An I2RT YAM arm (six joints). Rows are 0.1 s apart.
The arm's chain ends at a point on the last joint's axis. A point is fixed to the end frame.
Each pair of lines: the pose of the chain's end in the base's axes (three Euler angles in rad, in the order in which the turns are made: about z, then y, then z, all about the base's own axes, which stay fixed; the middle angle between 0 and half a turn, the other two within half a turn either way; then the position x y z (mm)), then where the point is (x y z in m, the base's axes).
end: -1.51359 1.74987 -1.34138 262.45 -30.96 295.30
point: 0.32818 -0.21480 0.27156
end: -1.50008 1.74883 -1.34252 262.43 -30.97 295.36
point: 0.32782 -0.21500 0.27211
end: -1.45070 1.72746 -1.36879 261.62 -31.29 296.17
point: 0.32169 -0.21770 0.27814
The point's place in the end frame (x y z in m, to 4 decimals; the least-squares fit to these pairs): -0.0228 -0.0099 0.1951
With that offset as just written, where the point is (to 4 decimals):
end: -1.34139 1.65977 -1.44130 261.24 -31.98 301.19
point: 0.3063 -0.2234 0.2986
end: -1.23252 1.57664 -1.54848 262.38 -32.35 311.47
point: 0.2850 -0.2271 0.3272
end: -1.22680 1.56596 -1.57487 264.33 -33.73 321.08
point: 0.2817 -0.2288 0.3390
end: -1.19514 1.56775 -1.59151 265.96 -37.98 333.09
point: 0.2795 -0.2333 0.3513
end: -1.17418 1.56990 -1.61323 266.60 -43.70 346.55
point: 0.2755 -0.2393 0.3647
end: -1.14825 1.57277 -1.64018 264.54 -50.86 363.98
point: 0.2677 -0.2467 0.3820
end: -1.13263 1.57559 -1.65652 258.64 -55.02 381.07
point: 0.2583 -0.2509 0.3988
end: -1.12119 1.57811 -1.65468 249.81 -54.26 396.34
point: 0.2496 -0.2502 0.4137
